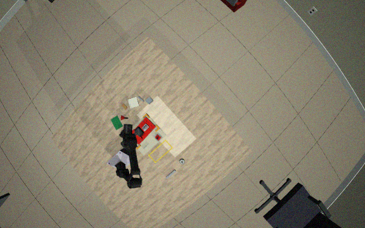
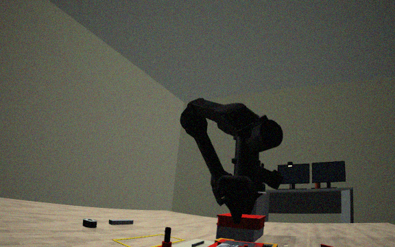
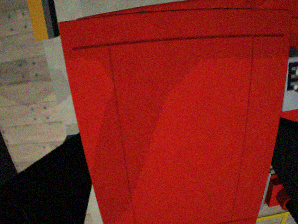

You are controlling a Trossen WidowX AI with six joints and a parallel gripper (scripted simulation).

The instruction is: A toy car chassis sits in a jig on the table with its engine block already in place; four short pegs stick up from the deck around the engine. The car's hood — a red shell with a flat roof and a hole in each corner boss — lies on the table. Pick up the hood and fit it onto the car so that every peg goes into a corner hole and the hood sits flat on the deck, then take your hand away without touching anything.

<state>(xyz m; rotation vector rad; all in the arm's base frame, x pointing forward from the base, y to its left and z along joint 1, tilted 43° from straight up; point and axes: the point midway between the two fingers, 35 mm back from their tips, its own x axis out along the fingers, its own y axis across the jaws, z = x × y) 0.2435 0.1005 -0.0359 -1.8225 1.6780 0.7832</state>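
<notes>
My gripper tip is now 100 mm short of the grey engine block, 60 mm above it and 10 mm to the right of it. Round my gripper tip: green card 190 mm to the left, 80 mm below, 80 mm behind; then white block 230 mm to the left, 130 mm ahead, 70 mm below; then red hood 10 mm above.
</notes>
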